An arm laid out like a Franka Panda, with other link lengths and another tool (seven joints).
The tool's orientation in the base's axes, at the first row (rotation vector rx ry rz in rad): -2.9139 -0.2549 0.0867
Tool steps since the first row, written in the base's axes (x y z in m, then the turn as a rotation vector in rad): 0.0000 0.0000 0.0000 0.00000 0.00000 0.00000; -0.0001 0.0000 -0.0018 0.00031 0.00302 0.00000; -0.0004 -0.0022 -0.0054 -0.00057 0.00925 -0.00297; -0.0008 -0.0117 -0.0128 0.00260 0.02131 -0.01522; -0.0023 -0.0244 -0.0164 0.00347 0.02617 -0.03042; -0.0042 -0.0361 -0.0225 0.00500 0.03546 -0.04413; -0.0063 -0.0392 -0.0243 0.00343 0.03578 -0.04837; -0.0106 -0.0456 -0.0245 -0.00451 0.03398 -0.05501; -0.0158 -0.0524 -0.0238 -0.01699 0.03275 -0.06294
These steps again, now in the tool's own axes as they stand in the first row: 0.0000 0.0000 0.0000 0.00000 0.00000 0.00000; 0.0000 0.0004 0.0018 0.00084 -0.00285 0.00060; -0.0006 0.0032 0.0048 0.00120 -0.00834 0.00486; -0.0024 0.0139 0.0101 0.00695 -0.01675 0.01907; -0.0059 0.0267 0.0111 0.00927 -0.01797 0.03483; -0.0097 0.0389 0.0148 0.01297 -0.02367 0.05001; -0.0122 0.0420 0.0160 0.01166 -0.02332 0.05433; -0.0176 0.0474 0.0152 0.00379 -0.02145 0.06105; -0.0239 0.0530 0.0135 -0.00838 -0.02060 0.06948
